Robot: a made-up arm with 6 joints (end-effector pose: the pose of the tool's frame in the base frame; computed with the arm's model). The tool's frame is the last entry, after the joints.
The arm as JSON. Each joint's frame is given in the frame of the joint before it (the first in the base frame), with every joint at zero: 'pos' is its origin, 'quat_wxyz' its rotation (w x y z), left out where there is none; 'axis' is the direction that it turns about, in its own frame. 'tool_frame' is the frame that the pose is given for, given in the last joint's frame.
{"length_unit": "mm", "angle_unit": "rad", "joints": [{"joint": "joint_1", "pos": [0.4, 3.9, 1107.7], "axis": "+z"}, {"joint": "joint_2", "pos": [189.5, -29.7, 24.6], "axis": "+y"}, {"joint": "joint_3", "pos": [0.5, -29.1, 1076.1], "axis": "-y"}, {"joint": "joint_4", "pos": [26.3, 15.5, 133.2], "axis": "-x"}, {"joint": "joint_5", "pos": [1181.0, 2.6, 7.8], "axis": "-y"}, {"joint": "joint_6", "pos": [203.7, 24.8, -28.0], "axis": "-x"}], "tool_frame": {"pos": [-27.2, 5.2, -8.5], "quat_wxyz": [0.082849, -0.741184, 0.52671, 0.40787]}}
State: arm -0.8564 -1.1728 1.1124 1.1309 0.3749 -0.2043
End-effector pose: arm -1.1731 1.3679 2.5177 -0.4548 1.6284 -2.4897
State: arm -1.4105 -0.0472 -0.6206 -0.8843 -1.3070 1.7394
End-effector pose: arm 0.2890 -1.1524 1.5766 1.7058 -1.2352 -2.1565
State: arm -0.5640 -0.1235 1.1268 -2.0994 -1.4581 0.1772
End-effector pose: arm 0.2158 -0.0266 3.4075 2.7034 0.5205 -1.1150
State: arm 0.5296 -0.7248 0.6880 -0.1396 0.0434 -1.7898
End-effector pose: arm -0.3721 -0.2238 3.3264 -1.4266 -1.6103 0.9508
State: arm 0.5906 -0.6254 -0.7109 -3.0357 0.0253 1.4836
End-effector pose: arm 0.8254 0.4844 2.0430 -1.1675 -0.0228 2.1286
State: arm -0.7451 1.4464 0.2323 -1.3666 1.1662 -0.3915
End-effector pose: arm 1.2693 -1.4245 0.1095 0.0377 1.5086 0.2631
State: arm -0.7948 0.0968 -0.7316 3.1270 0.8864 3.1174
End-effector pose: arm 0.7932 -0.8944 1.2208 0.0015 1.3713 2.7831
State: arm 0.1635 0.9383 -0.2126 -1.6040 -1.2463 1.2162
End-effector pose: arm 1.6622 0.4066 0.7105 1.1996 0.4163 -2.5984
